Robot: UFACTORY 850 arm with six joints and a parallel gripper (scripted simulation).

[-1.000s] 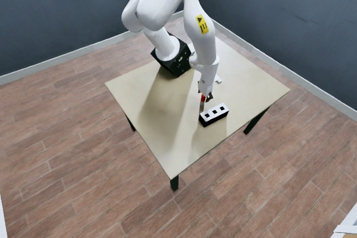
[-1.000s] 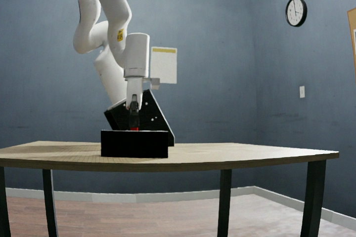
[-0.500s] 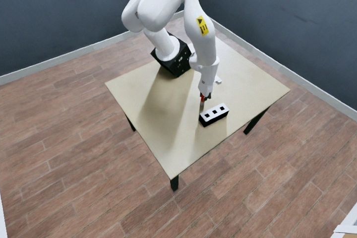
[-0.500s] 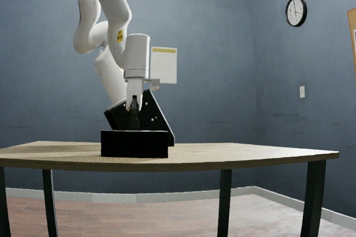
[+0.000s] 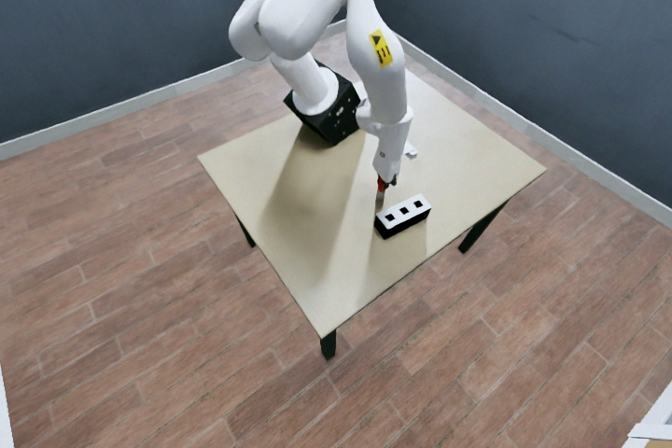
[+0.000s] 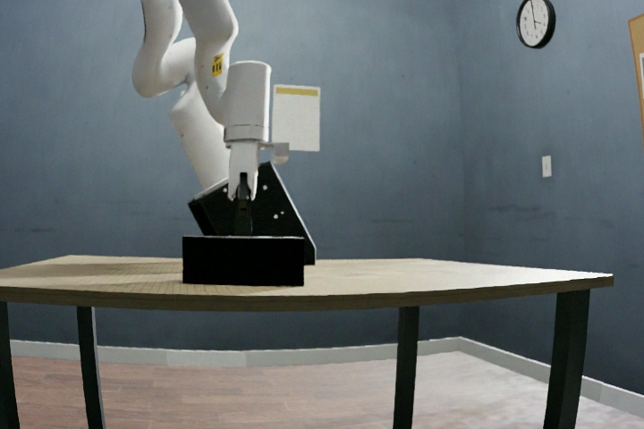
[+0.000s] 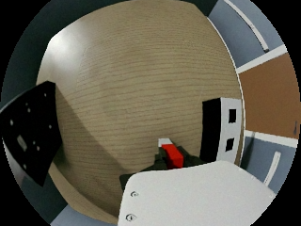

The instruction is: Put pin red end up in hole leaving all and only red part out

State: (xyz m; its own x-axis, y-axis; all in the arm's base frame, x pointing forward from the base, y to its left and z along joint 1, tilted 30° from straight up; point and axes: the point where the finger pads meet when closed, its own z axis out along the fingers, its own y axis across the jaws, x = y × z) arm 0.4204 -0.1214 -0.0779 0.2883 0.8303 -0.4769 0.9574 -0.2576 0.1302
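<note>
Now: hand 10 mm above the pin. Round my hand: black block (130 mm ahead, 40 mm to the right, 50 mm below).
</note>
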